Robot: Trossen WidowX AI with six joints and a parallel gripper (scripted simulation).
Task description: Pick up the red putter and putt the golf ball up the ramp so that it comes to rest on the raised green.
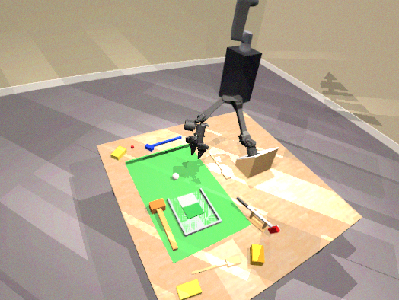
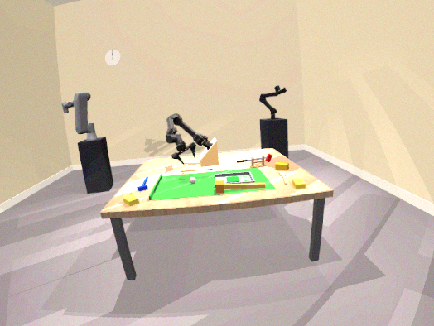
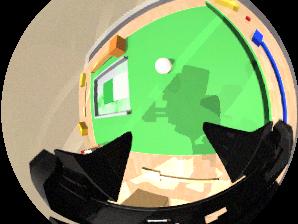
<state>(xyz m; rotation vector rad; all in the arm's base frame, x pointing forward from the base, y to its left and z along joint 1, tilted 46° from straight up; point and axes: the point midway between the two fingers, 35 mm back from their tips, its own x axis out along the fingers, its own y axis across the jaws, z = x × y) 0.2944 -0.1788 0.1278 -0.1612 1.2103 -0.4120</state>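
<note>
Right now the red putter is 500 mm to the left of my gripper tip, 60 mm below it and 60 mm behind it. The rest, counted from my gripper tip: small red ball 400 mm to the right, 240 mm ahead, 110 mm below; then blue putter 330 mm to the right, 110 mm below, 30 mm ahead; then white golf ball 140 mm ahead, 100 mm below.
</note>
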